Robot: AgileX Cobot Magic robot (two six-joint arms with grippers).
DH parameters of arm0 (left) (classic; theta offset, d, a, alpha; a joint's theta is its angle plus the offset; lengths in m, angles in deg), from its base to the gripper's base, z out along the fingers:
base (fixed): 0 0 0 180
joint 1: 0 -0.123 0 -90
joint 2: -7.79 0 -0.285 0
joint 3: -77.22 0 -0.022 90
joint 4: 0 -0.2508 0 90
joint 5: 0 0 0.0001 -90
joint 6: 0 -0.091 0 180
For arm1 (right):
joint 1: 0 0.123 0 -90
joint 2: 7.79 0 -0.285 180
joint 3: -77.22 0 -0.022 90
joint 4: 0 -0.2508 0 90
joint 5: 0 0 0.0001 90
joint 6: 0 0.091 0 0
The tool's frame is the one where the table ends.
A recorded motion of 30 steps. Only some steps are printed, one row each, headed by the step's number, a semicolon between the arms.
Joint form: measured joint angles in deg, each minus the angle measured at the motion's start. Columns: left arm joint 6, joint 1, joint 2, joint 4, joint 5, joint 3; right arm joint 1, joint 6, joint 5, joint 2, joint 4, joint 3.
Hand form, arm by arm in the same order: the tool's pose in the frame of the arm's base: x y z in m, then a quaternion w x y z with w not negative. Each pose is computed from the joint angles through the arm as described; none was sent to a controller.
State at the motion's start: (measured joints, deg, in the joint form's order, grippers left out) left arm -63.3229 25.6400 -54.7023 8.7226 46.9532 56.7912; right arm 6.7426 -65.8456 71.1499 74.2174 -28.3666 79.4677
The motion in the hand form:
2: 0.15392 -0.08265 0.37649 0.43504 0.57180 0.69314 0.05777; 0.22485 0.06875 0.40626 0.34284 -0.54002 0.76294 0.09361
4: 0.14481 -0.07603 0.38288 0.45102 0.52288 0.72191 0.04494; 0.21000 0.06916 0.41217 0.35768 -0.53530 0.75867 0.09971
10: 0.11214 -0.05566 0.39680 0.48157 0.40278 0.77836 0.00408; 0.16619 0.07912 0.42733 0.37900 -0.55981 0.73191 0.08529
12: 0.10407 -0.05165 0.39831 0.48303 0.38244 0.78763 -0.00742; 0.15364 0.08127 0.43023 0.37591 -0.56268 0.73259 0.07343
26: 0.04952 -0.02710 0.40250 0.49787 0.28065 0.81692 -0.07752; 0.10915 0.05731 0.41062 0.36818 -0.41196 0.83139 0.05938
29: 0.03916 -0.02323 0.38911 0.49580 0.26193 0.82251 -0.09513; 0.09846 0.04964 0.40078 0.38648 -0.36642 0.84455 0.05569
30: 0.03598 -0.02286 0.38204 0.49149 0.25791 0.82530 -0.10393; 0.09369 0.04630 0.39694 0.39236 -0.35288 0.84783 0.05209
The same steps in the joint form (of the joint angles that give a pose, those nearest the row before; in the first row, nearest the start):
2: 7.77 0.00 2.10 -1.96 0.53 0.00; 0.00 0.05 0.11 -2.85 -0.70 -1.62
4: 15.65 0.00 4.50 -3.72 0.92 0.00; 0.13 0.75 0.21 -5.74 -1.95 -2.88
10: 33.98 0.00 12.01 -7.39 4.58 0.00; 6.44 4.32 0.44 -13.06 1.42 -4.43
12: 36.97 0.00 13.64 -7.51 6.00 0.00; 9.79 7.87 0.68 -14.93 5.09 -4.50
26: 51.09 -0.01 24.69 -6.56 14.03 -0.30; 12.94 33.20 -0.51 -26.35 16.82 -13.64
29: 53.71 0.00 28.26 -5.85 14.16 -3.64; 12.94 38.68 -3.35 -30.41 19.10 -17.78
30: 54.35 0.00 29.57 -5.10 14.19 -5.29; 12.95 40.35 -4.06 -32.06 20.12 -19.27

